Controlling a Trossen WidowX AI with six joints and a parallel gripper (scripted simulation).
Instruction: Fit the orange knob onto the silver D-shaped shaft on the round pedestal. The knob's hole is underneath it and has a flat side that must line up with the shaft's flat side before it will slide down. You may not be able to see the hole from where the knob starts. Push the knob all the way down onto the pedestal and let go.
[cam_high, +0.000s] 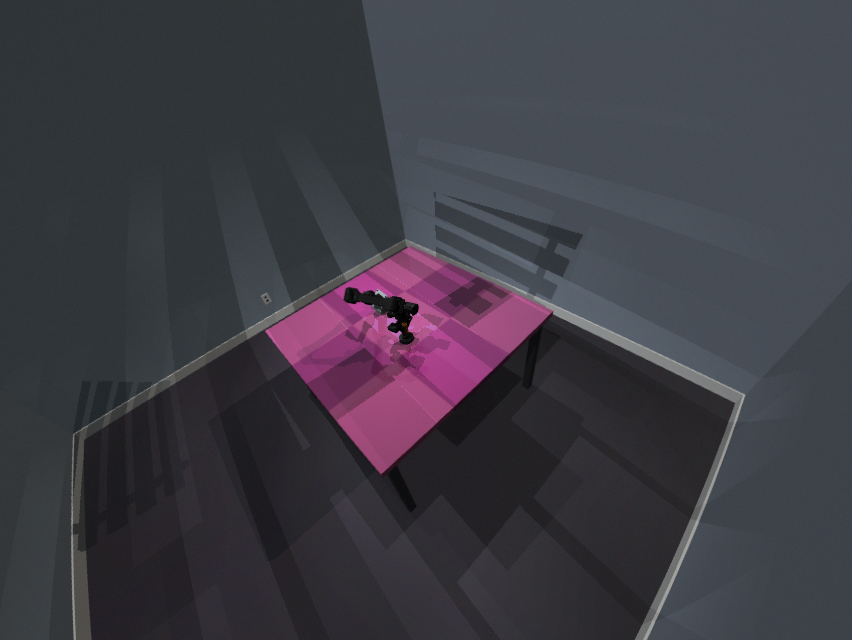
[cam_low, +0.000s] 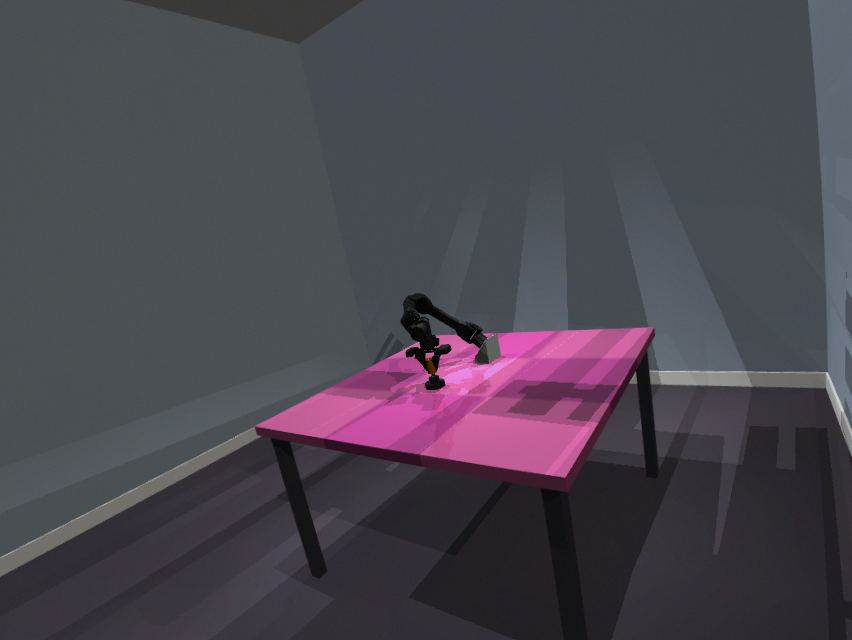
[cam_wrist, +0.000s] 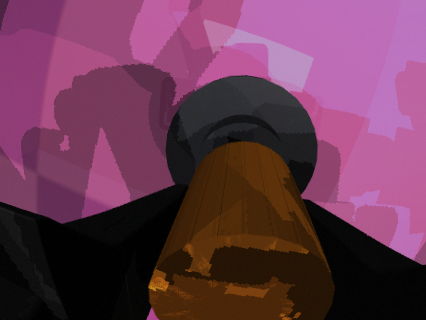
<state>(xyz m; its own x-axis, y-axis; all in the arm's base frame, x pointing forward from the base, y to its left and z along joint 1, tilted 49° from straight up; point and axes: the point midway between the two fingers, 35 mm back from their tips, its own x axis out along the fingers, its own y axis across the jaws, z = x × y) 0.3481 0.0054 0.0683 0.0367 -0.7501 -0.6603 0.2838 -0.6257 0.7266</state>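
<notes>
My gripper tip is 4 cm above the round black pedestal. From my gripper tip the other things lie so: orange knob (3 cm above).
</notes>
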